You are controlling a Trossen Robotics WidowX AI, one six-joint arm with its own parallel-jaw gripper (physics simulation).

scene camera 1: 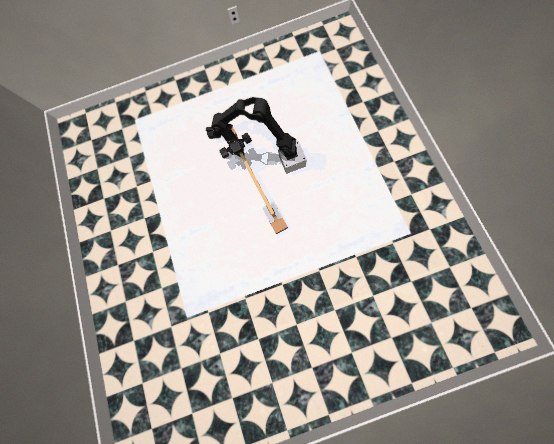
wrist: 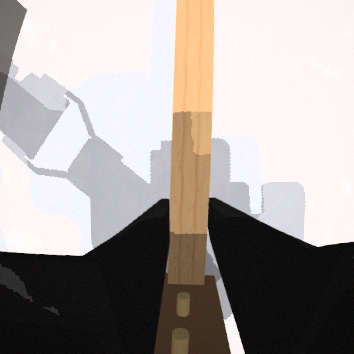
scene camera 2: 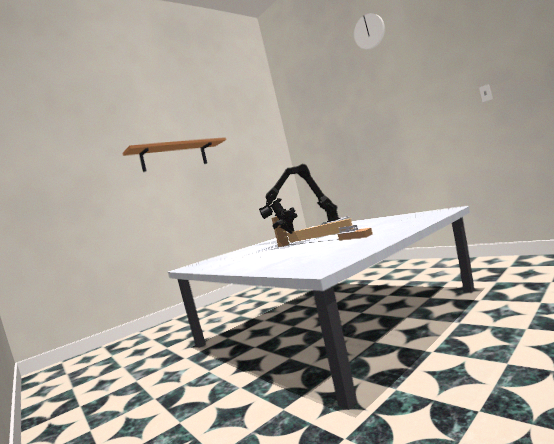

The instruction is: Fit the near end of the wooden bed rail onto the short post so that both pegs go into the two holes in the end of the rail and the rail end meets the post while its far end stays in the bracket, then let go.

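Frame: origin at the arm's base, x back, y left, z down, level; millimetres.
Seen in the pictures: gripper, fingertip midpoint: [scene camera 1: 242, 155] [wrist: 187, 206] [scene camera 2: 292, 233]; arm's base, link origin: [scene camera 1: 290, 153] [scene camera 2: 333, 220].
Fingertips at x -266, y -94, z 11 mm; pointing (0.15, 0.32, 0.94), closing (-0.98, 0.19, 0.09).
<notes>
Offsets run from my fingertips to a thing's top centre. "pt": to the spot under its first point. Level surfaces: height alone.
The pale wooden bed rail @(dz -32, dx +26, dy +181 mm) [scene camera 1: 257, 185] [scene camera 2: 322, 230] [wrist: 194, 65] runs from my gripper to the grey bracket [scene camera 2: 348, 228] beside an orange-brown block. Its far end is at the bracket; how it sits there is too small to tell. My gripper [scene camera 1: 241, 153] [wrist: 187, 206] is shut on the rail close to its near end. The short post @(pt dz +14, dx -34, dy -71 mm) [scene camera 2: 281, 237] [wrist: 210, 305] stands upright past that end. In the wrist view the upper peg @(pt dz +12, dx -9, dy -61 mm) [wrist: 183, 304] and lower peg @(pt dz -20, dx -8, dy -59 mm) [wrist: 180, 342] both show on the post, outside the rail, roughly in line with it. The rail's holes are hidden.
The orange-brown block @(dz +33, dx +58, dy +406 mm) [scene camera 1: 279, 226] [scene camera 2: 361, 233] lies at the bracket end of the rail. The arm's grey base [scene camera 1: 294, 164] stands beside the rail on the white table @(dz +68 mm) [scene camera 1: 330, 200] [scene camera 2: 250, 270]. The arm's shadow falls across the table around the gripper.
</notes>
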